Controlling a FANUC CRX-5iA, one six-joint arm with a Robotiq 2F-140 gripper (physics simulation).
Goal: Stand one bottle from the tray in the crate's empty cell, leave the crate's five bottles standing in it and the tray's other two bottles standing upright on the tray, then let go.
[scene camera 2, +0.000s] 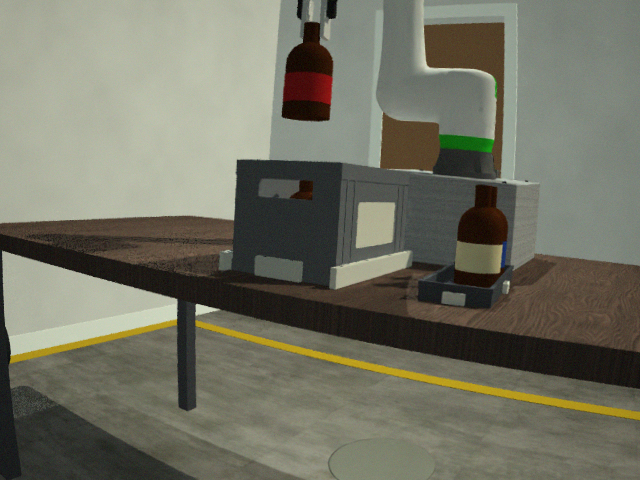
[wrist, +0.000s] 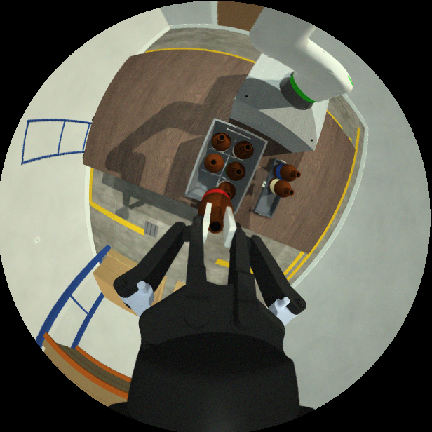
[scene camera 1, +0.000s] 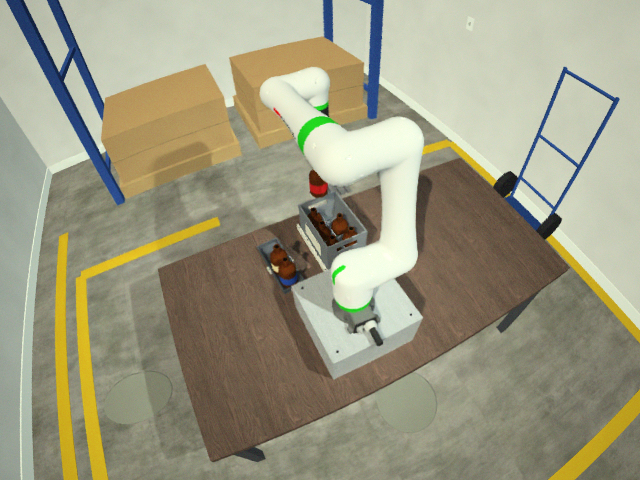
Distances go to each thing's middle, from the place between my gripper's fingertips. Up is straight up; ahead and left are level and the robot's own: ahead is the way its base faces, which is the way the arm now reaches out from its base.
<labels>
The red-label bottle (scene camera 2: 307,91) lies 20 mm ahead of my hand and 60 mm below it. The rest, counted from my hand: white rail (scene camera 2: 352,273) (90 mm behind, 90 mm to the left, 360 mm below).
</labels>
